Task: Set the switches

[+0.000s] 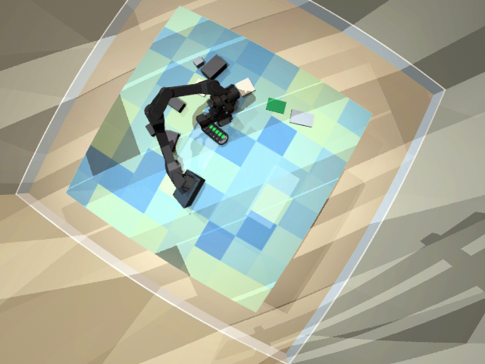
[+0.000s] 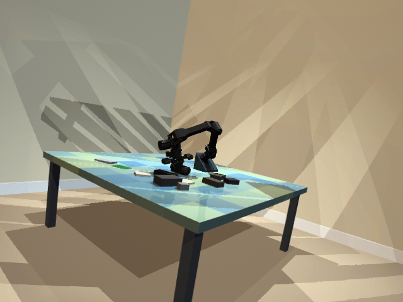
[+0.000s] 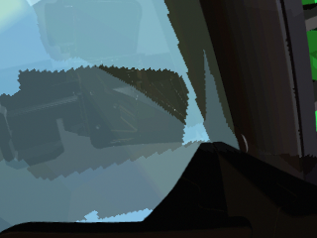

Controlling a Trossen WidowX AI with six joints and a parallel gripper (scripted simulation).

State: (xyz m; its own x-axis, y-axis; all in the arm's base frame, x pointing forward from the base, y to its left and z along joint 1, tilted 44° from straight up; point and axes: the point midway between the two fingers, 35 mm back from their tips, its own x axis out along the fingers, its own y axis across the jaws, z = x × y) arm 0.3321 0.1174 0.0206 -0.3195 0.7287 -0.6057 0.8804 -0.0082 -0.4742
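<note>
My gripper tip is now 140 mm short of the black block and 40 mm to the right of it. From my gripper tip the other things lie so: green tile: 270 mm ahead, 220 mm to the right, 10 mm below; then dark grey block: 240 mm ahead, 180 mm to the left, 10 mm above; then small grey cube: 270 mm to the left, 230 mm ahead.
</note>
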